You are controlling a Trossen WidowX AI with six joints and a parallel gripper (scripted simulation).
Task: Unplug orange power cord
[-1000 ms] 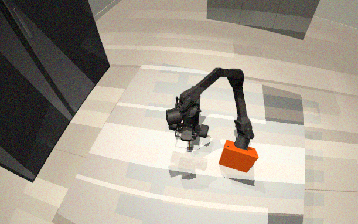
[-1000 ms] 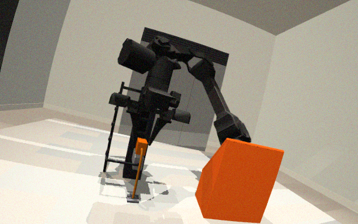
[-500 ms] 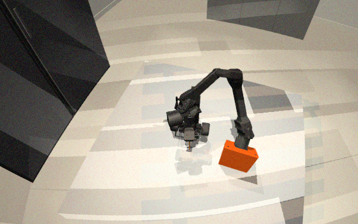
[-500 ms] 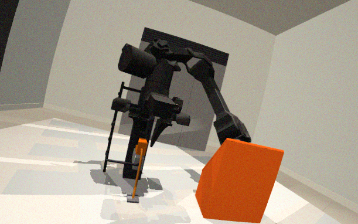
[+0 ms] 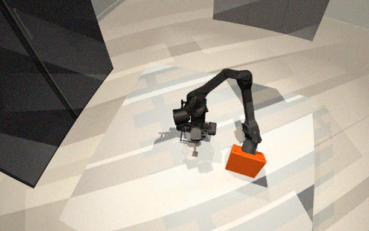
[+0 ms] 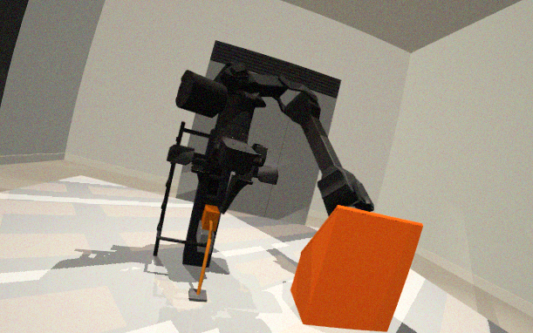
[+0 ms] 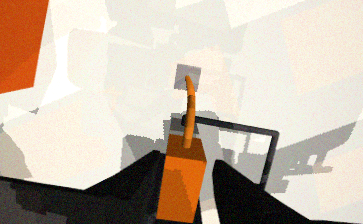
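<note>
My gripper tip is now 10 mm short of the orange plug, 40 mm to the left of it and 10 mm above it. Also, from my gripper tip: thin black frame (100 mm ahead, 80 mm to the right).
</note>
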